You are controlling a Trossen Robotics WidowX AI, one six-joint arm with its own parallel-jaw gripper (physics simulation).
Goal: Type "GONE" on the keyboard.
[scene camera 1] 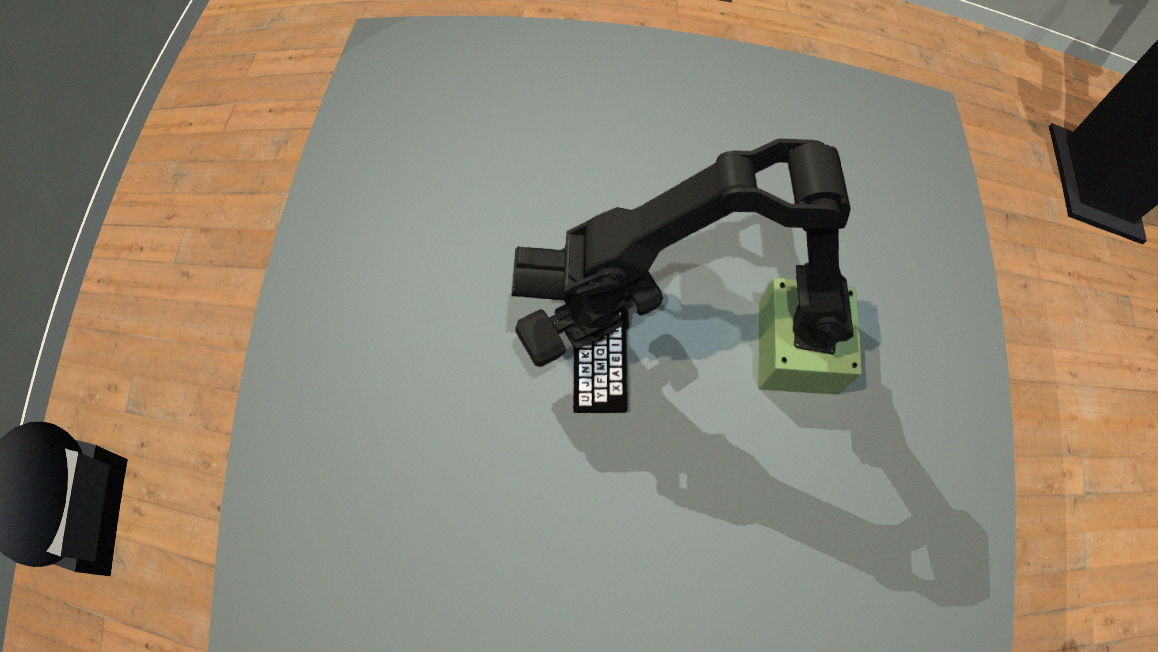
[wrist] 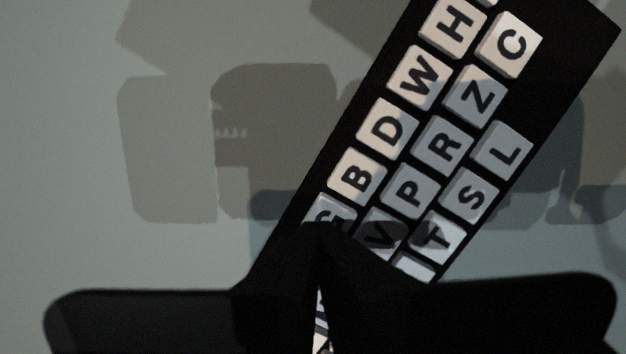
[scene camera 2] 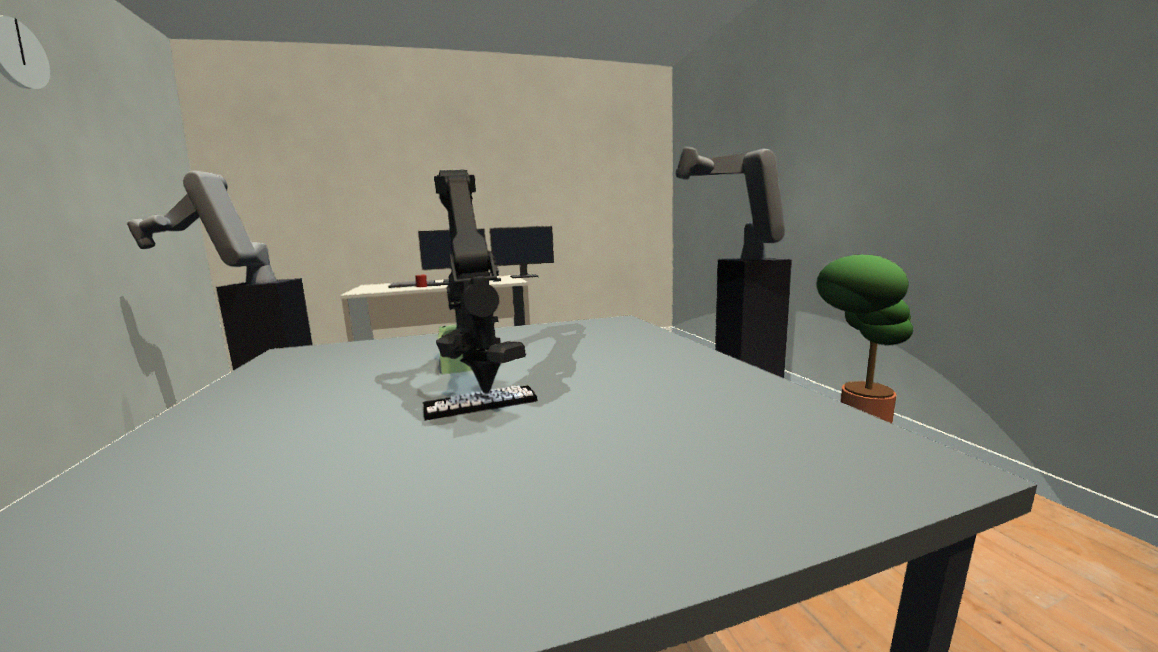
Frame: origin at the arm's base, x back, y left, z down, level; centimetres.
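Seen in the pictures: gripper, fingertip midpoint: [scene camera 1: 582, 337] [wrist: 316, 233] [scene camera 2: 486, 393]; arm's base, link origin: [scene camera 1: 815, 330].
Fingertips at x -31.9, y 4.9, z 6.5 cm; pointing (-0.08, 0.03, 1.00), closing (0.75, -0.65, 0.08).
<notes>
Offsets run from my fingertips to a thing's middle. Level surfaces: height alone.
The black keyboard {dx +2.3, dy -1.5, dz +2.2 cm} [scene camera 1: 620, 404] [scene camera 2: 480, 404] [wrist: 565, 65] lies on the table with white letter keys. My gripper [scene camera 2: 486, 390] [wrist: 316, 233] is shut and empty, pointing down over the middle of the keyboard. In the wrist view its tips overlap the lower part of the G key {dx +0.5, dy -0.1, dz +1.7 cm} [wrist: 331, 212], with the B key {dx +0.1, dy -2.1, dz +1.7 cm} [wrist: 357, 176] just beyond. Whether the tips touch a key I cannot tell. In scene camera 1 the N key {dx +1.2, dy +4.0, dz +1.7 cm} [scene camera 1: 585, 369] and the E key {dx +5.0, dy +1.7, dz +1.7 cm} [scene camera 1: 615, 358] show beside the gripper. Near them one key {dx +2.8, dy +1.1, dz +1.7 cm} [scene camera 1: 600, 352] reads as Q or O. The gripper hides several keys.
The arm stands on a green block [scene camera 1: 810, 380] on the grey table {dz +3.1 cm} [scene camera 1: 405, 485] [scene camera 2: 324, 526]. Beyond the table are a desk with monitors [scene camera 2: 521, 245], two grey arms on black stands [scene camera 2: 752, 307] and a potted plant [scene camera 2: 863, 283].
</notes>
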